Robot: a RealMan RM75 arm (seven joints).
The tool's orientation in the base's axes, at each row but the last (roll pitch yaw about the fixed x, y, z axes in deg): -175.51, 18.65, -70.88; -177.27, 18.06, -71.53; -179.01, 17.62, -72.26; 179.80, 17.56, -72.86; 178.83, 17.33, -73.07; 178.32, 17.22, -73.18
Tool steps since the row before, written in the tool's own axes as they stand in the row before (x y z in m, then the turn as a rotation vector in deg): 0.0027, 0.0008, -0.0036, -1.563, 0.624, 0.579; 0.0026, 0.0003, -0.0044, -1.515, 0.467, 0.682; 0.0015, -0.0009, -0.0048, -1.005, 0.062, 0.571; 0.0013, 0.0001, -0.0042, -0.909, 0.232, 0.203; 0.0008, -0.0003, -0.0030, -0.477, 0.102, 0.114; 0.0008, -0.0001, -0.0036, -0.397, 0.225, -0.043
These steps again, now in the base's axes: 0.0002, -0.0038, 0.0025, -1.096, 1.399, -0.093; 0.0007, -0.0038, 0.0034, -0.937, 1.436, -0.199; 0.0017, -0.0025, 0.0041, -0.394, 1.061, -0.241; 0.0007, -0.0024, 0.0036, -0.496, 0.818, 0.081; 0.0008, -0.0015, 0.0026, -0.242, 0.437, 0.035; 0.0007, -0.0017, 0.0032, -0.320, 0.284, 0.165
